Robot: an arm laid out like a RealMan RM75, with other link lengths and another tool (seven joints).
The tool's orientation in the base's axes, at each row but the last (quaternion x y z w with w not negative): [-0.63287 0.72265 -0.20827 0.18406]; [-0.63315 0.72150 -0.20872 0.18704]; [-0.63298 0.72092 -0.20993 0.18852]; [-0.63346 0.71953 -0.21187 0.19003]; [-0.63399 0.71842 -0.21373 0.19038]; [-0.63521 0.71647 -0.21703 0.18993]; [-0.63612 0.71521 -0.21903 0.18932]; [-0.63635 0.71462 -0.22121 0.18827]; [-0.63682 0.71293 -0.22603 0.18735]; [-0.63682 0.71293 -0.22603 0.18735]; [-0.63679 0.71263 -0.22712 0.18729]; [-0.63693 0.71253 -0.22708 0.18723]
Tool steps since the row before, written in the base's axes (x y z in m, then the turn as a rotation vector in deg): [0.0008 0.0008 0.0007 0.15 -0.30 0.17]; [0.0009 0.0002 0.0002 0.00 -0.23 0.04]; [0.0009 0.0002 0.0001 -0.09 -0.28 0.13]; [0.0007 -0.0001 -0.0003 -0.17 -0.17 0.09]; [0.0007 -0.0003 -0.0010 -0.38 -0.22 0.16]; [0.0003 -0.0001 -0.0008 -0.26 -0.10 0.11]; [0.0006 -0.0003 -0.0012 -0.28 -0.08 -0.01]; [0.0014 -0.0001 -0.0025 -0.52 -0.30 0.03]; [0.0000 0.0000 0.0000 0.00 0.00 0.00]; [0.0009 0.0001 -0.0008 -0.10 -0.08 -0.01]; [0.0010 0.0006 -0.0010 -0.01 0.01 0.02]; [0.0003 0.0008 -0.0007 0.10 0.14 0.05]
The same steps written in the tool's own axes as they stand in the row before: [-0.0009 -0.0010 -0.0002 0.28 -0.25 -0.04]; [-0.0003 -0.0008 0.0003 0.23 -0.05 -0.02]; [-0.0003 -0.0008 0.0004 0.29 -0.03 -0.14]; [0.0000 -0.0004 0.0006 0.19 0.07 -0.16]; [0.0002 -0.0001 0.0012 0.26 0.20 -0.33]; [0.0001 0.0002 0.0008 0.13 0.14 -0.23]; [0.0002 0.0001 0.0014 0.11 0.23 -0.14]; [-0.0001 0.0002 0.0029 0.36 0.39 -0.29]; [0.0000 0.0000 0.0000 0.00 0.00 0.00]; [-0.0002 -0.0003 0.0012 0.09 0.08 -0.04]; [-0.0007 -0.0002 0.0013 -0.01 0.00 -0.02]; [-0.0008 0.0002 0.0007 -0.15 -0.10 0.00]
